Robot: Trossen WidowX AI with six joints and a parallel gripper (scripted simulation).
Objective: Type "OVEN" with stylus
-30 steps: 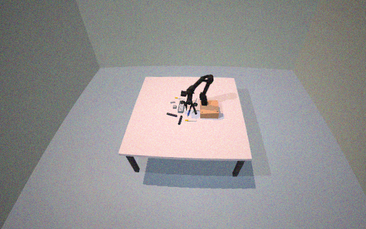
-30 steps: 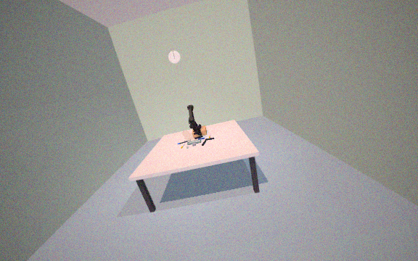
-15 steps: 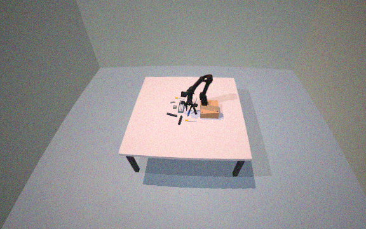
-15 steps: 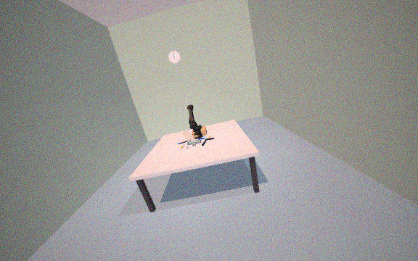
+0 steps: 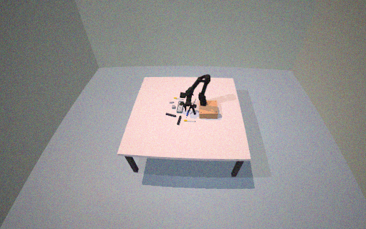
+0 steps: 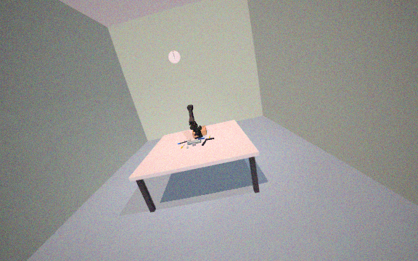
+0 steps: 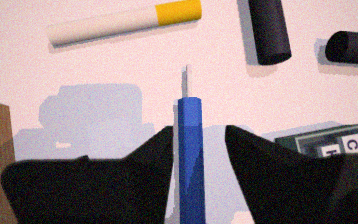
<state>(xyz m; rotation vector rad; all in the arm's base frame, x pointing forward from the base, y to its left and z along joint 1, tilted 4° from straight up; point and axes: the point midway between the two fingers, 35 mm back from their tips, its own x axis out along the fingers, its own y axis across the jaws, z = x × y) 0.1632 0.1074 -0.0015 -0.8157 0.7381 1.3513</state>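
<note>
Now: the blue stylus 30 mm below my gripper tip and 10 mm to the left of it.
</note>
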